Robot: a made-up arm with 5 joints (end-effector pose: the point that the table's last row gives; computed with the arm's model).
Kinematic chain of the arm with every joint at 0, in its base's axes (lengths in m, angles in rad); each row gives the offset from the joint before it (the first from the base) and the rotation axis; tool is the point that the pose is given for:
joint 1: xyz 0 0 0.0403 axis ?
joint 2: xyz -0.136 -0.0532 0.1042 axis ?
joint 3: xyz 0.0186 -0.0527 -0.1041 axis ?
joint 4: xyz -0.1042 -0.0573 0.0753 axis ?
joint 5: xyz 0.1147 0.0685 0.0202 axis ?
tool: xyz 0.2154 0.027 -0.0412
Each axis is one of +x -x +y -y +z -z.
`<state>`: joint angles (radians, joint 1 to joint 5).
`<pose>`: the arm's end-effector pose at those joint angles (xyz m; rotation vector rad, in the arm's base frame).
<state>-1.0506 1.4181 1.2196 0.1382 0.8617</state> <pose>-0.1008 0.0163 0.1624 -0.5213 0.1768 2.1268</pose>
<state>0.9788 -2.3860 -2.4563 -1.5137 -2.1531</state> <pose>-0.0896 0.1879 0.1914 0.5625 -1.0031 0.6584</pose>
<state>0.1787 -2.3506 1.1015 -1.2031 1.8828</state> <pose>-0.0404 0.1543 0.2984 0.7125 -0.8227 0.6594</pose>
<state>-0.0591 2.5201 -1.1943 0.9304 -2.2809</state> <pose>-0.1705 0.0699 0.2584 0.5182 1.5823 2.0538</pose>
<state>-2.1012 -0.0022 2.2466 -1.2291 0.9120</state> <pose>0.2041 -0.0976 -0.0114 -1.1859 0.4385 0.7002</pose>
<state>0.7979 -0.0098 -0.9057 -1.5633 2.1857</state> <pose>-0.2327 -0.1816 -0.1828 -0.7755 1.7037 1.7331</pose>
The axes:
joint 1: -y
joint 2: -x
joint 3: -y
joint 4: +x
joint 5: +z

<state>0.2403 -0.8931 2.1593 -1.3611 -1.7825</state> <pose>-0.2441 0.0254 -0.1905 -0.8396 0.7216 2.1169</pose>
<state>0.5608 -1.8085 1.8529 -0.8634 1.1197</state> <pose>-0.0797 -0.0788 0.1694 0.5060 -1.1604 -0.7071</pose>
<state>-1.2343 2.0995 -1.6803 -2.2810 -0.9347</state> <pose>0.2941 -0.2610 0.1215 1.2878 -0.3818 -1.6105</pose>
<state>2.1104 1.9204 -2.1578 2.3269 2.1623</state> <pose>-0.4225 -0.0953 -0.0133 -0.6460 -2.5955 -0.8207</pose>
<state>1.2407 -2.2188 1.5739 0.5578 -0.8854</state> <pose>0.0213 -0.0027 -0.1070 -2.8005 0.1319 -0.1554</pose>
